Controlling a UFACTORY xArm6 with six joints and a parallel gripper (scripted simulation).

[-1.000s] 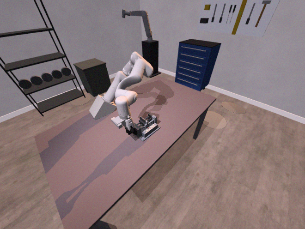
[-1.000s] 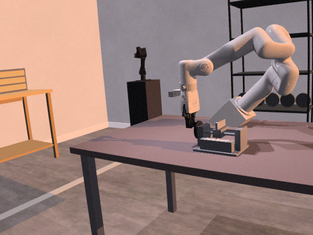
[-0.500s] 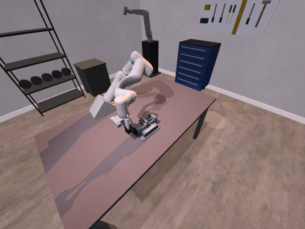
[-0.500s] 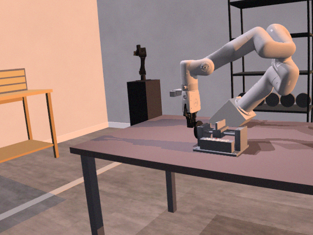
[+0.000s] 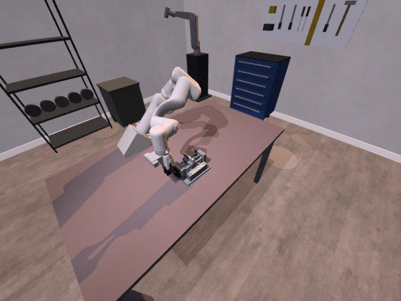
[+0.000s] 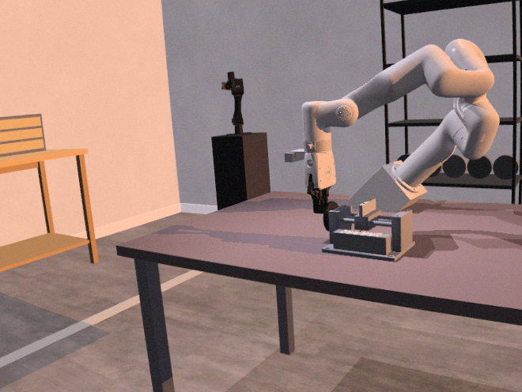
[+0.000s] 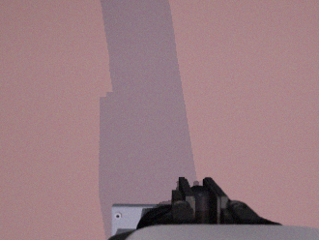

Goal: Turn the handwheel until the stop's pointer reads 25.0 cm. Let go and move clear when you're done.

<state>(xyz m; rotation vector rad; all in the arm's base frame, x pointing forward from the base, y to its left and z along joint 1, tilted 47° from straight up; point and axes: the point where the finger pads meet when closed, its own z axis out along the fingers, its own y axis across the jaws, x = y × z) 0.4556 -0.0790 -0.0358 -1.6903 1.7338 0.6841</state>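
Right now the sliding stop block is 150 mm to the left of my hand, 20 mm ahead of it and 10 mm below it. The rest, counted from my hand: black handwheel 20 mm to the left, 10 mm below.
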